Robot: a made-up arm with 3 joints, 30 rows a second.
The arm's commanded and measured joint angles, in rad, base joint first. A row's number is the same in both.
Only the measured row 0 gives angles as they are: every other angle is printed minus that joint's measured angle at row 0.
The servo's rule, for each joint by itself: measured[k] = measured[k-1] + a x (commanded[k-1-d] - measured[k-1]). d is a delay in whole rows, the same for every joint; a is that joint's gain. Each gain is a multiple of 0.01, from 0.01 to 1. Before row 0 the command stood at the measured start. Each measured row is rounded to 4 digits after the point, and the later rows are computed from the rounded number. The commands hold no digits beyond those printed.
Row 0, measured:
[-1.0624, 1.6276, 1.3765]
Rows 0 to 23, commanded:
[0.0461, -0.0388, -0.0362]
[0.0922, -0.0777, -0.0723]
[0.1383, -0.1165, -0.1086]
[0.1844, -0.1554, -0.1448]
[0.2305, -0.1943, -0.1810]
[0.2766, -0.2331, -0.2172]
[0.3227, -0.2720, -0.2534]
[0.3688, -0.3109, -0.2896]
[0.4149, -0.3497, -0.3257]
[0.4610, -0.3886, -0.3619]
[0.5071, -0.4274, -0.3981]
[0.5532, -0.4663, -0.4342]
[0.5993, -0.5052, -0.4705]
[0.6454, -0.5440, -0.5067]
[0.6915, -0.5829, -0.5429]
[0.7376, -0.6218, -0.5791]
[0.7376, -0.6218, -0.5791]
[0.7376, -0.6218, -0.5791]
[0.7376, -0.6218, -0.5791]
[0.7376, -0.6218, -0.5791]
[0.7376, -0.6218, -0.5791]
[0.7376, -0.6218, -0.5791]
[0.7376, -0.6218, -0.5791]
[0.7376, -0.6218, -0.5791]
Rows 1 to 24, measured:
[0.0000, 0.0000, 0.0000]
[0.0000, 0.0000, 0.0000]
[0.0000, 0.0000, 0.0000]
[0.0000, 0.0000, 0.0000]
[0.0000, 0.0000, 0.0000]
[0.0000, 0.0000, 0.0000]
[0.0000, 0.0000, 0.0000]
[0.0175, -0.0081, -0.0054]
[0.0459, -0.0227, -0.0154]
[0.0810, -0.0424, -0.0294]
[0.1203, -0.0661, -0.0467]
[0.1622, -0.0930, -0.0668]
[0.2057, -0.1224, -0.0894]
[0.2502, -0.1538, -0.1140]
[0.2953, -0.1868, -0.1403]
[0.3407, -0.2210, -0.1681]
[0.3864, -0.2562, -0.1972]
[0.4323, -0.2922, -0.2273]
[0.4782, -0.3288, -0.2583]
[0.5242, -0.3658, -0.2901]
[0.5703, -0.4032, -0.3226]
[0.6164, -0.4409, -0.3556]
[0.6625, -0.4789, -0.3891]
[0.6910, -0.5089, -0.4176]
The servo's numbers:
d 7
a 0.38 0.21 0.15

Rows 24 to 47, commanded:
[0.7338, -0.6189, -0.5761]
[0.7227, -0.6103, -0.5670]
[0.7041, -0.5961, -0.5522]
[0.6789, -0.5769, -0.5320]
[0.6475, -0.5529, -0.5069]
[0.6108, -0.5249, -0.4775]
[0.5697, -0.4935, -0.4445]
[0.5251, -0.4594, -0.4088]
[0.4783, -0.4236, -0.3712]
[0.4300, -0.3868, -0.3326]
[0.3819, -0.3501, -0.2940]
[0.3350, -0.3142, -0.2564]
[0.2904, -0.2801, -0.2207]
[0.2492, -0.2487, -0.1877]
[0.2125, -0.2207, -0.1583]
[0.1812, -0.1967, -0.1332]
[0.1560, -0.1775, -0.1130]
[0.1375, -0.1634, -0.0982]
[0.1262, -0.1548, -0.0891]
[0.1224, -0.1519, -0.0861]
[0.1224, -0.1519, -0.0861]
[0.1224, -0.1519, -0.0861]
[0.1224, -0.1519, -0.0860]
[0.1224, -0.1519, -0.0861]
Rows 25 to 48, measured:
[0.7087, -0.5326, -0.4418]
[0.7197, -0.5513, -0.4624]
[0.7265, -0.5661, -0.4799]
[0.7307, -0.5778, -0.4948]
[0.7333, -0.5870, -0.5074]
[0.7349, -0.5943, -0.5182]
[0.7359, -0.6001, -0.5273]
[0.7351, -0.6040, -0.5346]
[0.7304, -0.6053, -0.5395]
[0.7204, -0.6034, -0.5414]
[0.7046, -0.5978, -0.5400]
[0.6829, -0.5884, -0.5350]
[0.6555, -0.5751, -0.5264]
[0.6229, -0.5580, -0.5141]
[0.5857, -0.5373, -0.4983]
[0.5449, -0.5134, -0.4792]
[0.5012, -0.4868, -0.4572]
[0.4559, -0.4581, -0.4327]
[0.4100, -0.4279, -0.4063]
[0.3646, -0.3969, -0.3785]
[0.3207, -0.3658, -0.3499]
[0.2796, -0.3353, -0.3212]
[0.2422, -0.3062, -0.2930]
[0.2094, -0.2792, -0.2660]

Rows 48 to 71, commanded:
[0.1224, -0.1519, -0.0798]
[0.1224, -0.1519, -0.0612]
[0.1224, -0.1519, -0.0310]
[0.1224, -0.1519, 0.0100]
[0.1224, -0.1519, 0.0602]
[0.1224, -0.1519, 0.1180]
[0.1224, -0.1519, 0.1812]
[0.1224, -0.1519, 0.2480]
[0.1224, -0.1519, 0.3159]
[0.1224, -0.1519, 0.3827]
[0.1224, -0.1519, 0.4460]
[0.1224, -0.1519, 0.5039]
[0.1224, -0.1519, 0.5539]
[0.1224, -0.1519, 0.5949]
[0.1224, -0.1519, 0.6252]
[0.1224, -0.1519, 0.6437]
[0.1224, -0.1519, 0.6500]
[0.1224, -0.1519, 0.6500]
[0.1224, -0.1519, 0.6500]
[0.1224, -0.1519, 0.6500]
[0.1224, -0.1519, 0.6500]
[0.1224, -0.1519, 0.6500]
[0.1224, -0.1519, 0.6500]
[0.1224, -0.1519, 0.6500]
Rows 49 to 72, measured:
[0.1821, -0.2549, -0.2408]
[0.1609, -0.2339, -0.2180]
[0.1463, -0.2167, -0.1982]
[0.1372, -0.2031, -0.1814]
[0.1316, -0.1923, -0.1671]
[0.1281, -0.1838, -0.1549]
[0.1259, -0.1771, -0.1446]
[0.1246, -0.1718, -0.1349]
[0.1238, -0.1676, -0.1238]
[0.1233, -0.1643, -0.1099]
[0.1230, -0.1617, -0.0919]
[0.1228, -0.1596, -0.0691]
[0.1226, -0.1580, -0.0410]
[0.1225, -0.1567, -0.0077]
[0.1225, -0.1557, 0.0307]
[0.1225, -0.1549, 0.0735]
[0.1225, -0.1543, 0.1199]
[0.1225, -0.1538, 0.1688]
[0.1225, -0.1534, 0.2191]
[0.1225, -0.1531, 0.2693]
[0.1225, -0.1528, 0.3181]
[0.1225, -0.1526, 0.3642]
[0.1225, -0.1525, 0.4061]
[0.1225, -0.1524, 0.4427]

